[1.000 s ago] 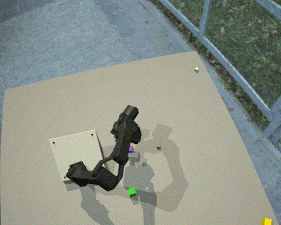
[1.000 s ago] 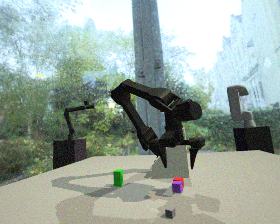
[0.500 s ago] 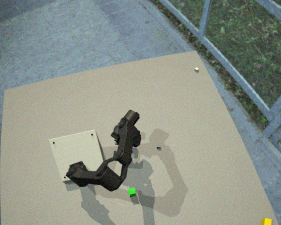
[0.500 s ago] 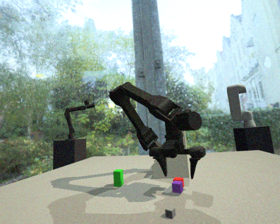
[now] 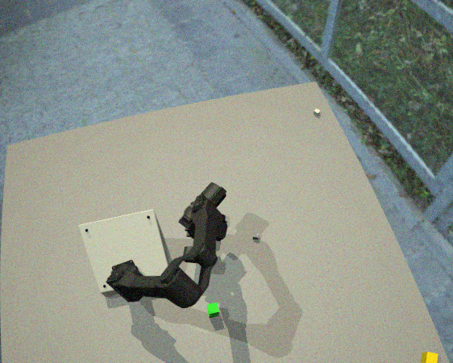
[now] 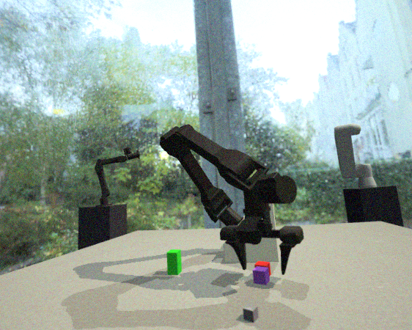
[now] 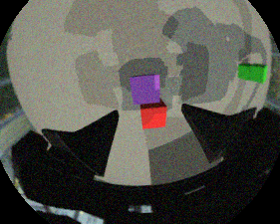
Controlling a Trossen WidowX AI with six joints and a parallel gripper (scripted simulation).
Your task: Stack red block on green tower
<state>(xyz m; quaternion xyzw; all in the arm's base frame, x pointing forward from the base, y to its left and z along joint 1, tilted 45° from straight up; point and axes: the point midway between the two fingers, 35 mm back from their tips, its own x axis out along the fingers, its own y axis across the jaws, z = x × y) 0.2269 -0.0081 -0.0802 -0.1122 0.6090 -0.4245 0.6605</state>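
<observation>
The red block is right at my gripper tip. Round my gripper tip: small grey cube: 170 mm ahead, 40 mm to the right; then purple block: 30 mm ahead, 10 mm to the right; then cream cube: 590 mm ahead, 350 mm to the left.
</observation>
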